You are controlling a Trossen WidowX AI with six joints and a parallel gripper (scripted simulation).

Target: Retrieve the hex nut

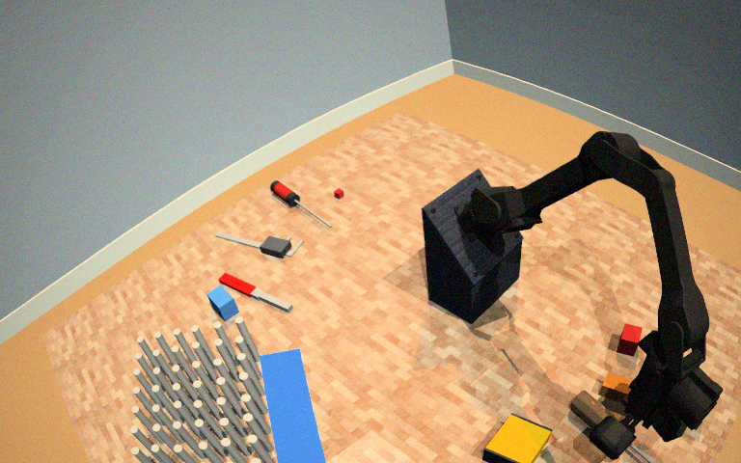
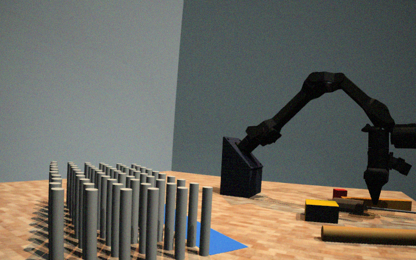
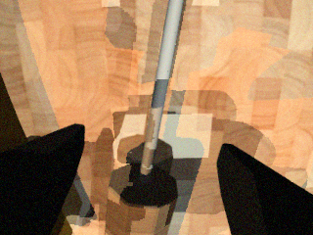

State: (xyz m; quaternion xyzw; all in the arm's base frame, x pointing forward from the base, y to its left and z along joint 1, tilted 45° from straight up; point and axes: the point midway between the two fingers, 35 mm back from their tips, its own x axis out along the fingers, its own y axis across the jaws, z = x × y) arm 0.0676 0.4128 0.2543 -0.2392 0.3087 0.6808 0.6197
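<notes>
Right now the hook tool is 3 cm to the left of my gripper tip and 2 cm below it. From my gripper tip the other things lie so: orange bar (10 cm behind, 2 cm below); blue taped strip (40 cm to the right, 37 cm ahead, 3 cm below); yellow block (14 cm to the right, 13 cm ahead, 1 cm below).
</notes>
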